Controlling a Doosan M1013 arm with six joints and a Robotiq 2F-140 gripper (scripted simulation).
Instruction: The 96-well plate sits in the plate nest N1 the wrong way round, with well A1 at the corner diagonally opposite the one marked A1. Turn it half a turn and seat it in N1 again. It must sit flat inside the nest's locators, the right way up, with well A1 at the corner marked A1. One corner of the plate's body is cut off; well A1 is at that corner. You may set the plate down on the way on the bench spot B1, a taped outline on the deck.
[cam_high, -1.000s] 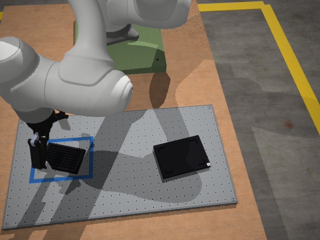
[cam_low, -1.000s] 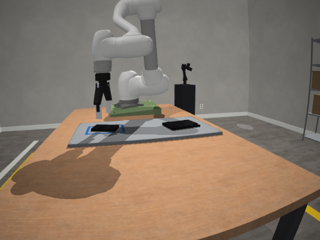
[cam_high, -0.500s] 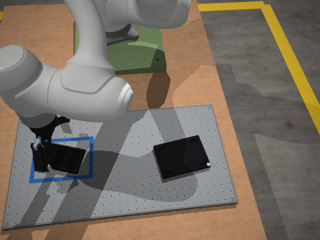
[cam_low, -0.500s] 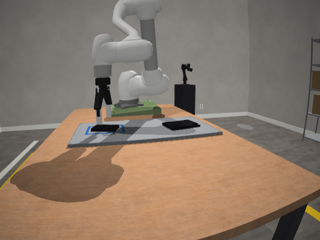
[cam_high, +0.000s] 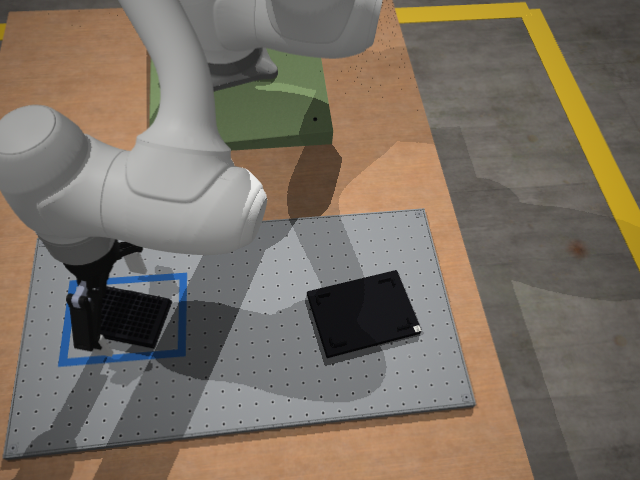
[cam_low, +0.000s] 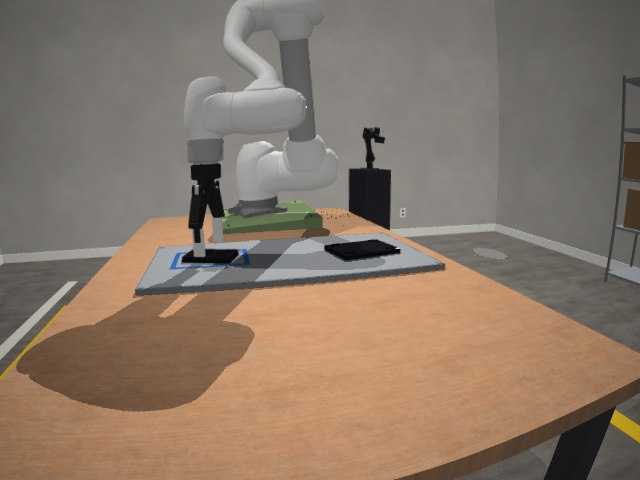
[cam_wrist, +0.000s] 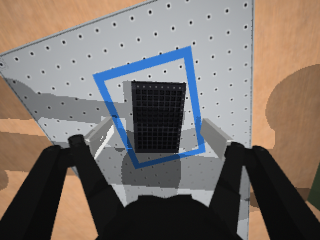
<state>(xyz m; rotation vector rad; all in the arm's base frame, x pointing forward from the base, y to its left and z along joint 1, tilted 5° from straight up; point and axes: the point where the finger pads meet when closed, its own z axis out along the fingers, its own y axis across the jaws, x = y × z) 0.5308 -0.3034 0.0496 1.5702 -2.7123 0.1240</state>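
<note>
My gripper is now 30 mm above the black 96-well plate. The rest, counted from my hand: black plate nest N1: 110 mm ahead, 370 mm to the left, 30 mm below; white A1 mark: 170 mm ahead, 450 mm to the left, 20 mm below.
</note>
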